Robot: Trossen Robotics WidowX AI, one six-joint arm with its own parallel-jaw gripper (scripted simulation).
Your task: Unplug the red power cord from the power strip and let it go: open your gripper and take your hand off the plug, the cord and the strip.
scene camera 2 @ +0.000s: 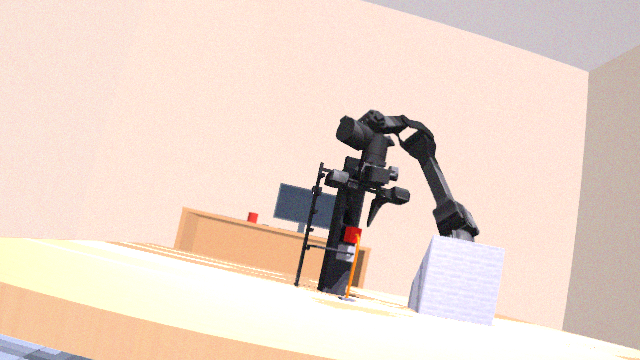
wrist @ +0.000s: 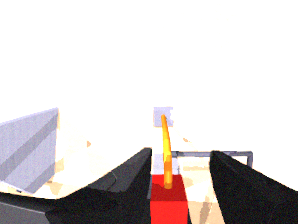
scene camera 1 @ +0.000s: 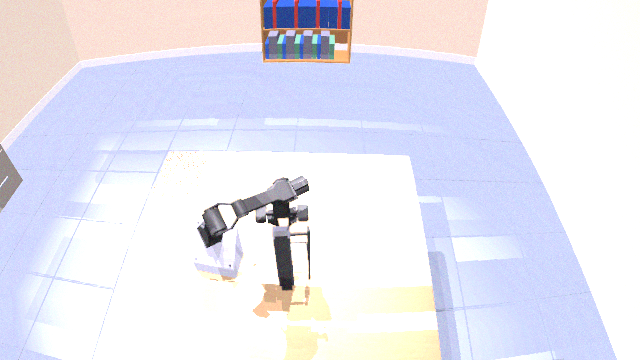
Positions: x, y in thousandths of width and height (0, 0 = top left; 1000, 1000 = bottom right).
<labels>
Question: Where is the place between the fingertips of my gripper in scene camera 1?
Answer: At 443, 629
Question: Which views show my gripper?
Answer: Scene camera 2, the wrist view and scene camera 1: all of them.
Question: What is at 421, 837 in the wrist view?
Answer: My gripper.
</labels>
